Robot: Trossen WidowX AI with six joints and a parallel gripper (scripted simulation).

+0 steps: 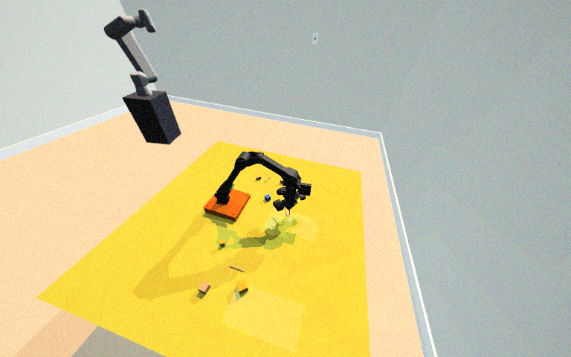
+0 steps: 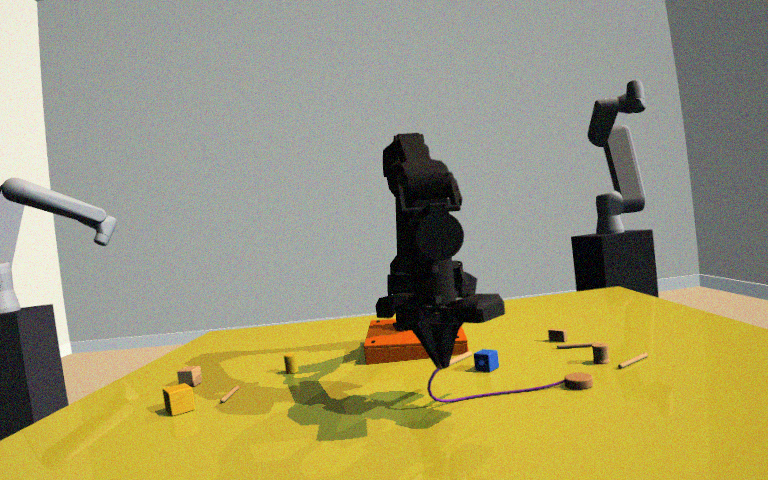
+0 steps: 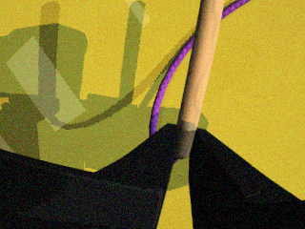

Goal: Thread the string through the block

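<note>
The blue block lies 14 cm behind my gripper tip, 11 cm to the left of it and 4 cm below it. Also, from my gripper tip: yellow cylinder 32 cm behind, 23 cm to the right, 4 cm below; then wooden cylinder 28 cm to the left, 7 cm behind, 4 cm below; then round wooden button 20 cm to the left, 5 cm below, 1 cm ahead.
</note>
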